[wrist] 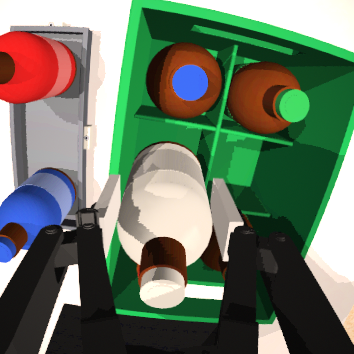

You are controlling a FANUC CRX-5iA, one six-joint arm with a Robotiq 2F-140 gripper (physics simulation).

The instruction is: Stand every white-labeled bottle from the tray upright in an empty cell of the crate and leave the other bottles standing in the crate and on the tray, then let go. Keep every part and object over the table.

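My gripper is shut on the white-labeled bottle, with a pad on each side of its body; its white cap points toward the bottom of the view. The bottle is over the left middle cell of the green crate, close to the left wall; how deep its base reaches is hidden. A blue-capped brown bottle and a green-capped brown bottle stand in the two top cells. Brown glass shows low in the crate, partly hidden by the held bottle and right finger.
The grey tray is left of the crate, holding a red bottle at its top end and a blue bottle at its lower end. The crate's right middle cell shows its bare floor. Crate walls and dividers surround the held bottle.
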